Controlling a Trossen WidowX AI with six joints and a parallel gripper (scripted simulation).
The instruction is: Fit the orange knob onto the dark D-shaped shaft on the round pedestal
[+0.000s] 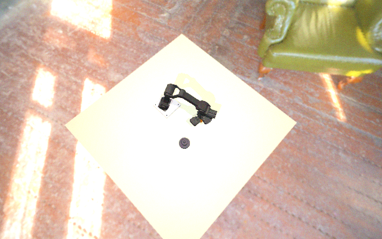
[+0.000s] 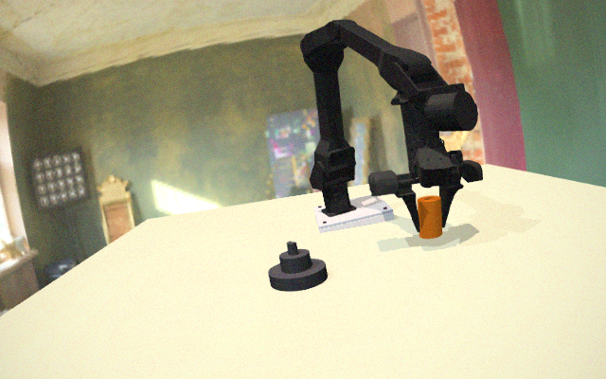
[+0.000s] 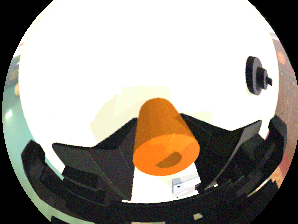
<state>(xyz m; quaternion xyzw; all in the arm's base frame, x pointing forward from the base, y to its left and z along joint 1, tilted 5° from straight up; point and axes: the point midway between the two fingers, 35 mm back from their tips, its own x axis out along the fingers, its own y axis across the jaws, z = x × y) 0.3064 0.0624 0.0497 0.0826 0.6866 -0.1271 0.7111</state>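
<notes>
Now: the dark pedestal 22 cm to the right of my gripper tip. The rest, counted from my gripper tip: orange knob: 2 cm above.
</notes>
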